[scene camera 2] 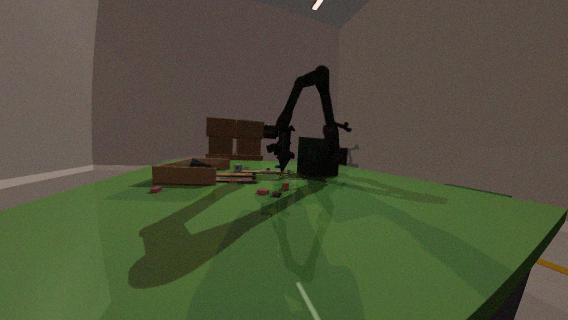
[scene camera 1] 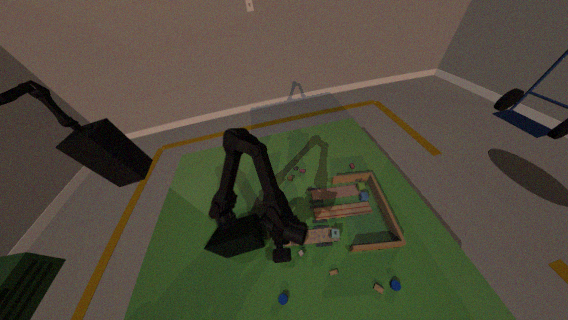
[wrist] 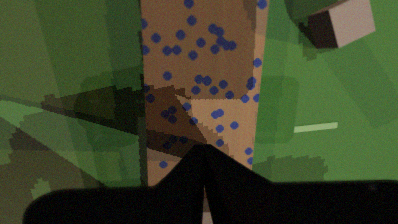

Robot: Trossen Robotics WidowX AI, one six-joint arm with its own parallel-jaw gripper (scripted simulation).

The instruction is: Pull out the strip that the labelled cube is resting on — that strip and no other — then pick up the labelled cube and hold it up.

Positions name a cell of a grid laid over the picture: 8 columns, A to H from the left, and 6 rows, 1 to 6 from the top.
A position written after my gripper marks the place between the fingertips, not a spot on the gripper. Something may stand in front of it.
Observation:
In view: my gripper (wrist: E5) and a wooden frame (scene camera 2: C4).

